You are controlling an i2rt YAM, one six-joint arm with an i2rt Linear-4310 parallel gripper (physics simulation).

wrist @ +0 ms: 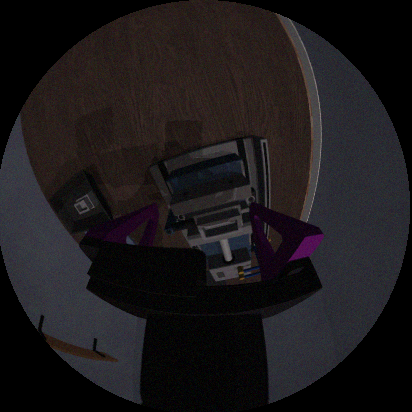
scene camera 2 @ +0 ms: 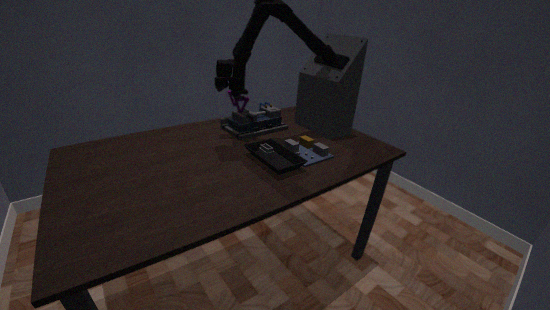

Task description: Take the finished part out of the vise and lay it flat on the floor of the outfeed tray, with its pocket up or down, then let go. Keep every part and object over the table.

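Where they show: gripper, between the fingertips: point(wrist: 203, 207) point(scene camera 2: 237, 109); arm's base, origin of its link: point(scene camera 2: 331, 59).
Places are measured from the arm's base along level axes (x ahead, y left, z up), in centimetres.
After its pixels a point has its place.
The vise point(scene camera 2: 256, 125) @[x 35.9, y -7.8, z -33.0 cm] point(wrist: 212, 198) @[x 43.7, y -12.5, z -27.5 cm] stands at the back of the table, with grey jaws and a blue body. A grey part with a rimmed pocket point(wrist: 220, 221) @[x 41.6, y -13.1, z -25.6 cm] sits between its jaws, pocket up; the gripper partly hides that area in the scene view. My gripper point(scene camera 2: 240, 109) @[x 44.5, y -11.5, z -24.9 cm] point(wrist: 203, 207) @[x 44.5, y -11.5, z -24.9 cm] is open, with its purple fingers spread above the vise, one to each side of the part in the wrist view. The black outfeed tray point(scene camera 2: 287, 162) @[x 39.6, y 26.2, z -35.9 cm] point(wrist: 70, 194) @[x 46.5, y 23.9, z -35.9 cm] lies in front of the vise. A light, rimmed part point(scene camera 2: 266, 148) @[x 44.8, y 18.2, z -32.5 cm] point(wrist: 84, 204) @[x 43.3, y 16.8, z -34.0 cm] lies in it at one end.
A blue plate point(scene camera 2: 322, 158) @[x 23.6, y 28.6, z -36.3 cm] beside the tray carries two whitish blocks point(scene camera 2: 291, 144) @[x 32.7, y 18.2, z -32.8 cm] point(scene camera 2: 320, 148) @[x 22.9, y 25.7, z -33.1 cm], a yellow block point(scene camera 2: 306, 141) @[x 23.9, y 17.2, z -33.2 cm] and small pegs. The grey arm pedestal point(scene camera 2: 325, 102) @[x 6.4, y 6.9, z -19.6 cm] stands right of the vise. Blue-and-yellow fittings point(wrist: 242, 273) @[x 23.2, y -17.6, z -27.0 cm] are at the vise's far end.
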